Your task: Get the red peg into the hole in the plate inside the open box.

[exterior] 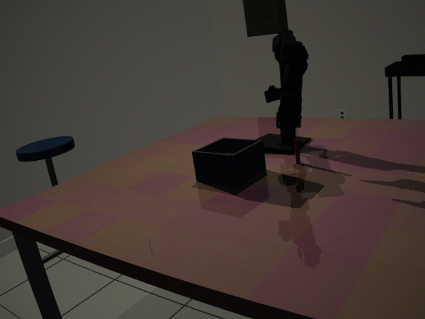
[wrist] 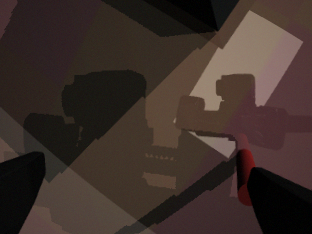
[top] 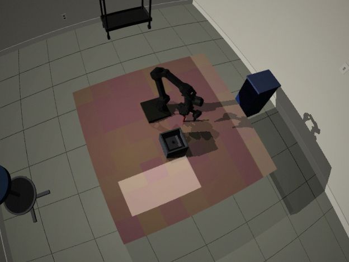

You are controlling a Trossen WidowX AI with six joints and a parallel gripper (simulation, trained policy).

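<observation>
Right now the red peg is 50 mm behind my gripper tip and 80 mm below it. Also, from my gripper tip: dark box (70 mm ahead, 180 mm to the right, 90 mm below); then grey plate (70 mm ahead, 180 mm to the right, 70 mm below).
</observation>
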